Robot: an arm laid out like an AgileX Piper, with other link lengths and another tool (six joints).
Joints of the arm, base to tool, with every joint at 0 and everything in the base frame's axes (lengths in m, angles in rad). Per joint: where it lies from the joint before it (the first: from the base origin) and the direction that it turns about. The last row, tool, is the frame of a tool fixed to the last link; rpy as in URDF.
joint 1: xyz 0 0 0.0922 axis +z
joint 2: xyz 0 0 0 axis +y
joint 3: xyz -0.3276 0 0.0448 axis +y
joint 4: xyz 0.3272 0 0.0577 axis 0.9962 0 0.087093
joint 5: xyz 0 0 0 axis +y
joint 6: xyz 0.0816 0 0.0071 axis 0.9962 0 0.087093
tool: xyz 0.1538 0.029 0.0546 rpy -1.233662 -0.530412 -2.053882
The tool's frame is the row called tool.
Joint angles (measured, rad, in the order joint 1, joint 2, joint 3, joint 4, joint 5, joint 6), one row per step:
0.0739 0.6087 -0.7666 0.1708 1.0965 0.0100
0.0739 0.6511 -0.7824 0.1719 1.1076 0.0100
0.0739 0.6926 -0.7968 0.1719 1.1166 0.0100
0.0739 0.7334 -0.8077 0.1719 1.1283 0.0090
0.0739 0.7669 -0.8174 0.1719 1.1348 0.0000
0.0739 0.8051 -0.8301 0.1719 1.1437 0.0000
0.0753 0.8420 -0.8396 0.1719 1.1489 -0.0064
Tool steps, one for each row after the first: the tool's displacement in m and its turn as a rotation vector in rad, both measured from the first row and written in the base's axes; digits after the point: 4 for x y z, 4 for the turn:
0.0067 0.0010 -0.0052 -0.0021 0.0375 0.0021
0.0135 0.0017 -0.0108 -0.0051 0.0733 0.0036
0.0193 0.0025 -0.0186 -0.0091 0.1144 0.0063
0.0243 0.0034 -0.0244 -0.0168 0.1428 0.0145
0.0300 0.0040 -0.0306 -0.0193 0.1769 0.0161
0.0355 0.0052 -0.0376 -0.0254 0.2081 0.0236

